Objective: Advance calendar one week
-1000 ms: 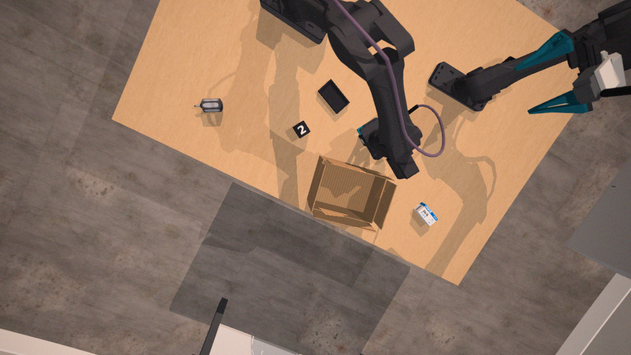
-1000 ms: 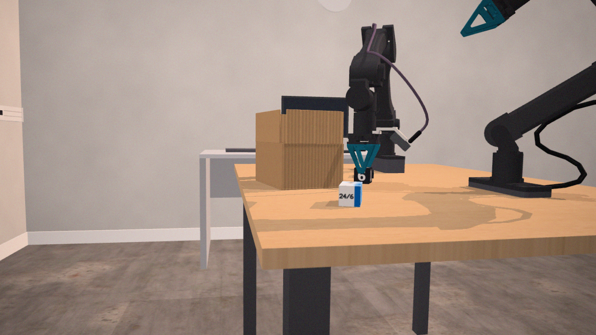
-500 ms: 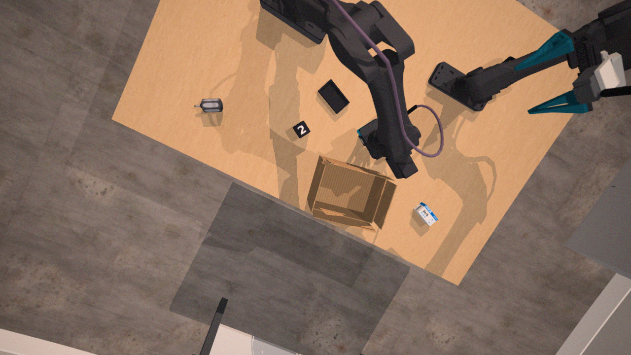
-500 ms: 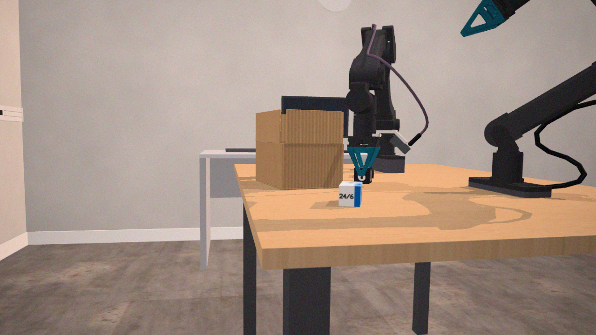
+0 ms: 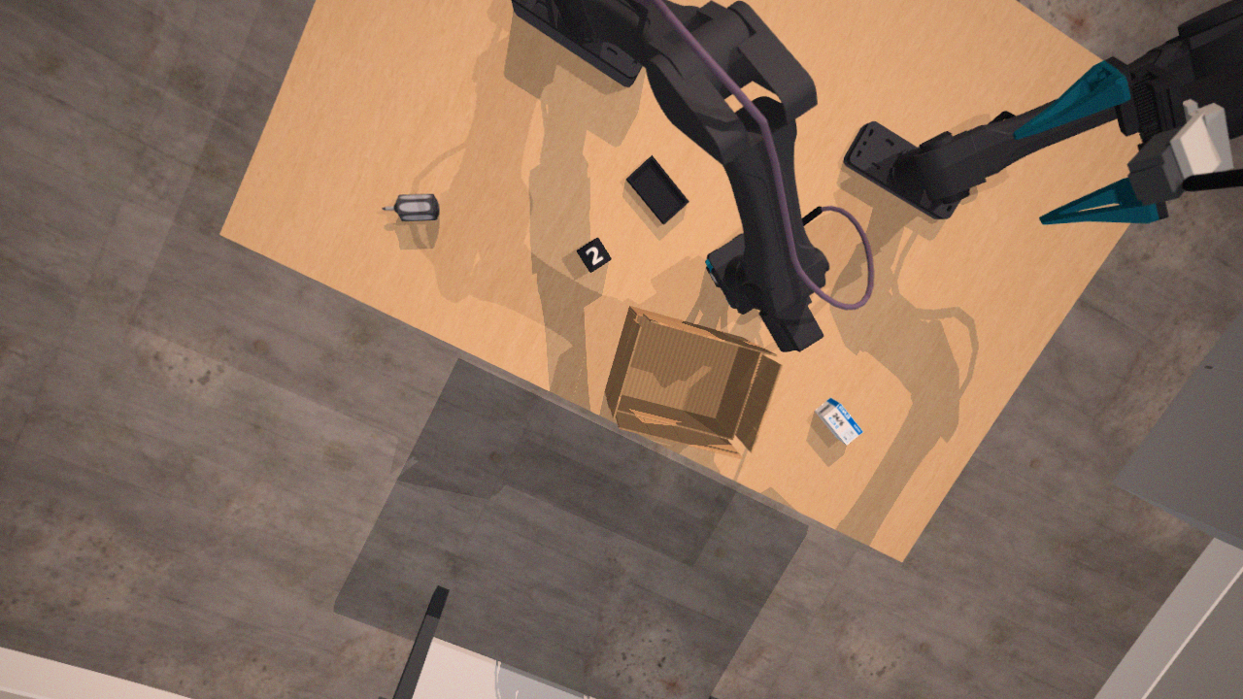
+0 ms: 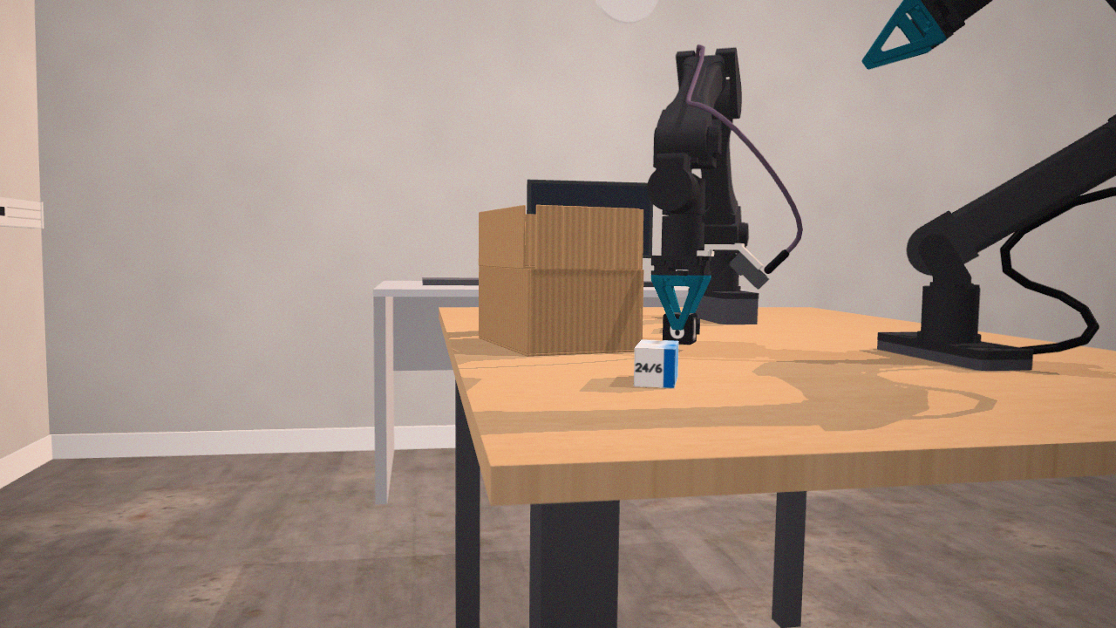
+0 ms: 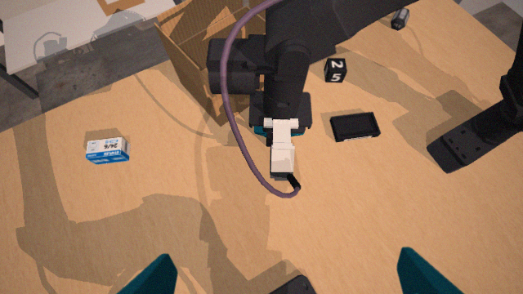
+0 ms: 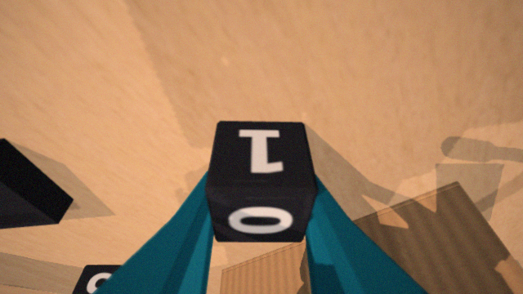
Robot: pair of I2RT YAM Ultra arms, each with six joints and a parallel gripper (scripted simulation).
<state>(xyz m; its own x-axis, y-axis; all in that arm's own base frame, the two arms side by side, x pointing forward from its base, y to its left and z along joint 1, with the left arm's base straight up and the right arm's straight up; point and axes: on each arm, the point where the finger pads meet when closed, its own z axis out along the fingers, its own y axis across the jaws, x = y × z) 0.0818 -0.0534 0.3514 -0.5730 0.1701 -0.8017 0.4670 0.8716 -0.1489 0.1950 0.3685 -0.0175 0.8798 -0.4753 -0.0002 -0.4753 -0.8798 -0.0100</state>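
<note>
My right gripper is now 15 cm to the left of the black calendar tray, 8 cm past it and 2 cm above it. Also, from my right hand: staples box: 29 cm to the left, 17 cm ahead, 1 cm below.
</note>
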